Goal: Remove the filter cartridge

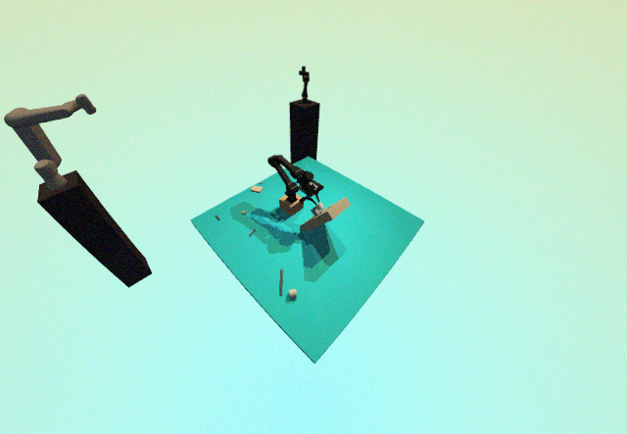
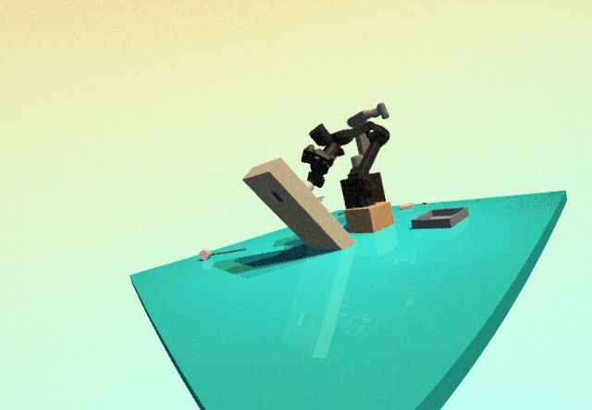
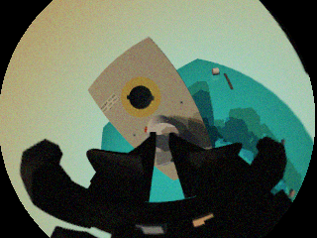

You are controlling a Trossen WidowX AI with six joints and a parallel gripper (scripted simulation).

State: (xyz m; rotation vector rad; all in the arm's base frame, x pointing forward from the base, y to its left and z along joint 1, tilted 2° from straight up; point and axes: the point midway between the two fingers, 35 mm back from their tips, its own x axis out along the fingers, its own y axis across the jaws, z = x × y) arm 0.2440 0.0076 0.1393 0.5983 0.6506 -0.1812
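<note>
The filter cartridge lies 1 cm below my gripper tip and 1 cm ahead of it. From my gripper tip the other things lie so: dark grey tray 34 cm behind, 27 cm to the left, 21 cm below; tan service panel 6 cm below, 5 cm ahead.
</note>
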